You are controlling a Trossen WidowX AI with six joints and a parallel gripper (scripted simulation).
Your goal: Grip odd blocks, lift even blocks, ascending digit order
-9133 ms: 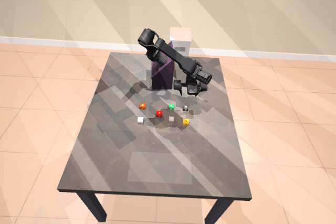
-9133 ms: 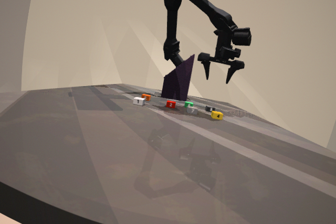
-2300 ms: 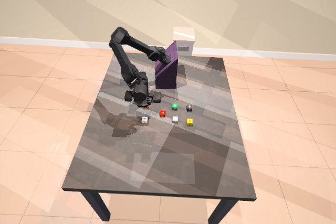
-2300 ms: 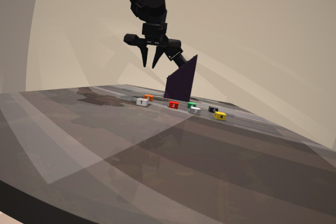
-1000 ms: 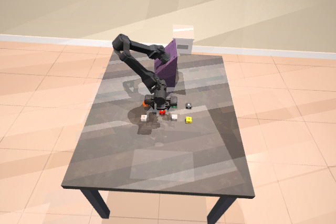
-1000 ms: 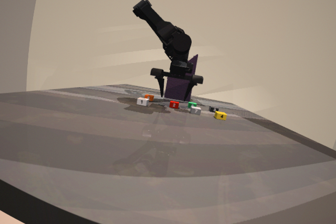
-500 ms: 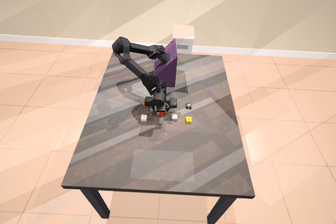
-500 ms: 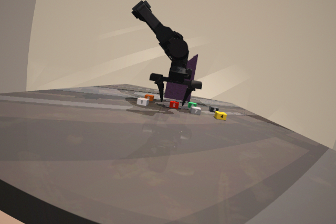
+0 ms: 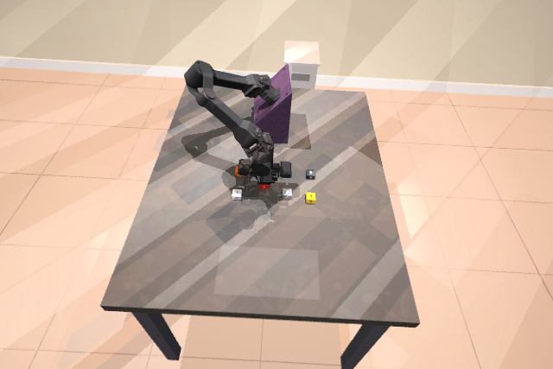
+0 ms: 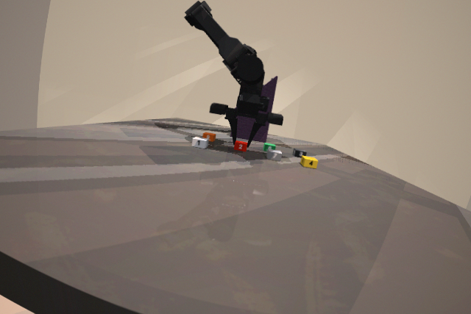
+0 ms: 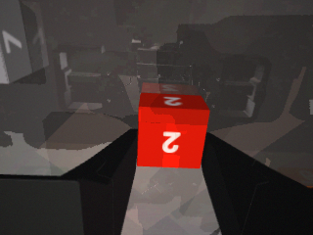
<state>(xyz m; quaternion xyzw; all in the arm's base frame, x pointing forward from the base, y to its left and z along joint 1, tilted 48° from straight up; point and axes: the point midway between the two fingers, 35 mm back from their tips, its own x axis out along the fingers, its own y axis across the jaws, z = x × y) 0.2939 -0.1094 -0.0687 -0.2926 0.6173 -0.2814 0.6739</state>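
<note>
Right now the black block is 170 mm to the left of my gripper tip and 50 mm behind it. The rest, counted from my gripper tip: red block marked 2 (10 mm ahead); then green block (80 mm to the left, 60 mm behind); then grey block marked 7 (80 mm to the left, 50 mm ahead).
</note>
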